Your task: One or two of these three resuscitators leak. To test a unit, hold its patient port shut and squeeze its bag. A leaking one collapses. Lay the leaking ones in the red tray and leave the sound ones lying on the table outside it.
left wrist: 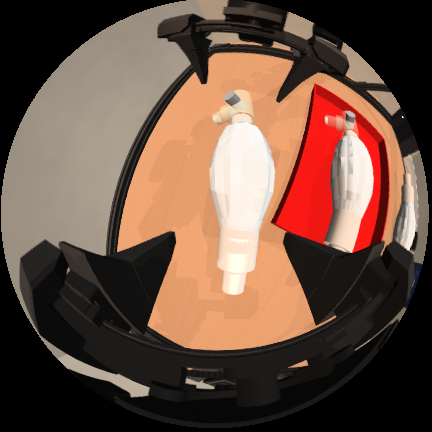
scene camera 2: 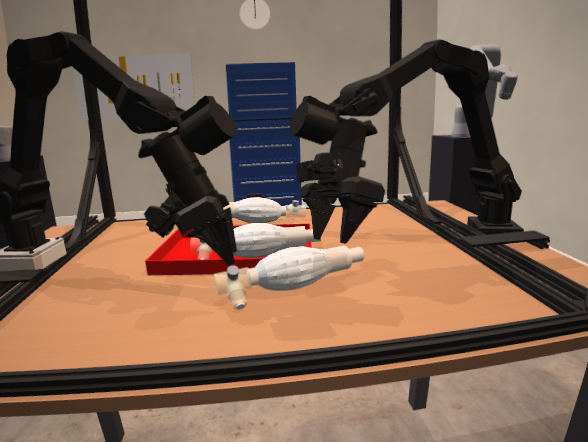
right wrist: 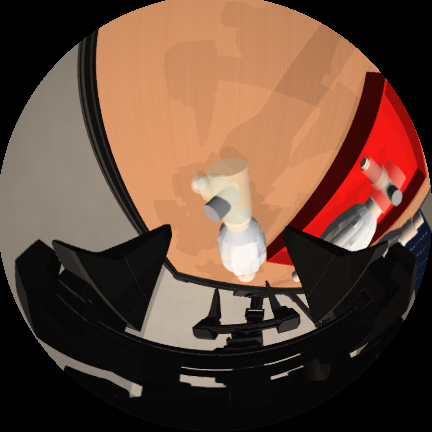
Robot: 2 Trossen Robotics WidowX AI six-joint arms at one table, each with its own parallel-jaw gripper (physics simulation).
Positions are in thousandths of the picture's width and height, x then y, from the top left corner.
Scene:
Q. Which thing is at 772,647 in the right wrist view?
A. The right gripper.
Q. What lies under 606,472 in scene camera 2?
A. The left gripper.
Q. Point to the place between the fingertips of the left gripper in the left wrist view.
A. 536,552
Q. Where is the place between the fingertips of the left gripper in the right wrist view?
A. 557,659

